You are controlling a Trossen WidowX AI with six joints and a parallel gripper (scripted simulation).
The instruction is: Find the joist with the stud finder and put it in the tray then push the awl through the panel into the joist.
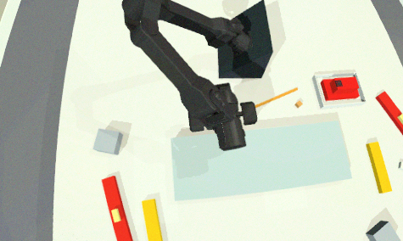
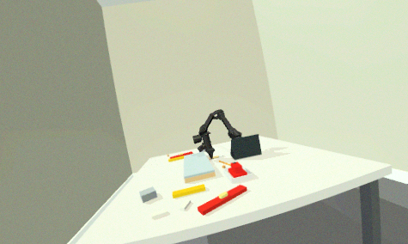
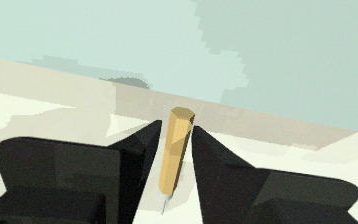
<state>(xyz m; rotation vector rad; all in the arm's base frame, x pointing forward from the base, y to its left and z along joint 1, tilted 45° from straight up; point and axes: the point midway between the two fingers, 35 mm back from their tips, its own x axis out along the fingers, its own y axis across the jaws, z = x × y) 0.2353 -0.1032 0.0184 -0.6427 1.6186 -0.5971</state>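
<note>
My gripper tip is 6 cm past the awl and 1 cm to the left of it. The rest, counted from my gripper tip: white-rimmed tray 9 cm behind, 42 cm to the left, 1 cm above; then red stud finder 9 cm behind, 40 cm to the left, 5 cm above; then thin orange stick 8 cm behind, 19 cm to the left.
</note>
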